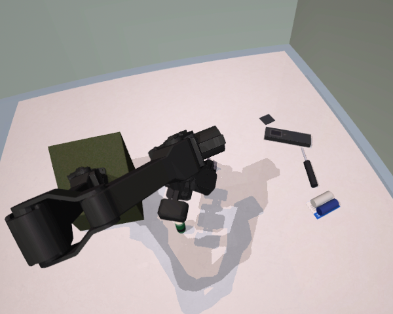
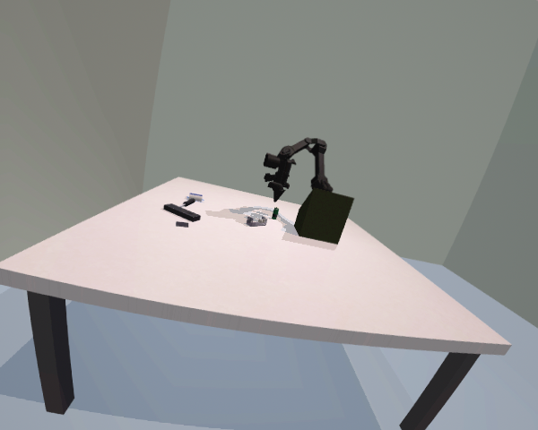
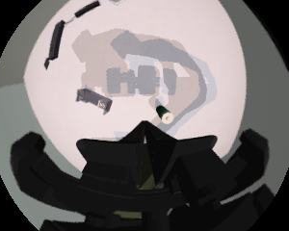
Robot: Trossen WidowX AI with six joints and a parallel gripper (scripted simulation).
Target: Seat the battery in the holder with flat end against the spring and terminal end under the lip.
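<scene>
Now: gripper tip 7 cm above the green battery, 4 cm to the left of it and 2 cm past it. Also, from my gripper tip: black remote: 38 cm ahead, 23 cm to the left, 8 cm below; then screwdriver: 40 cm ahead, 10 cm to the left, 9 cm below; then blister card: 40 cm ahead, 9 cm below, 4 cm to the right.
</scene>
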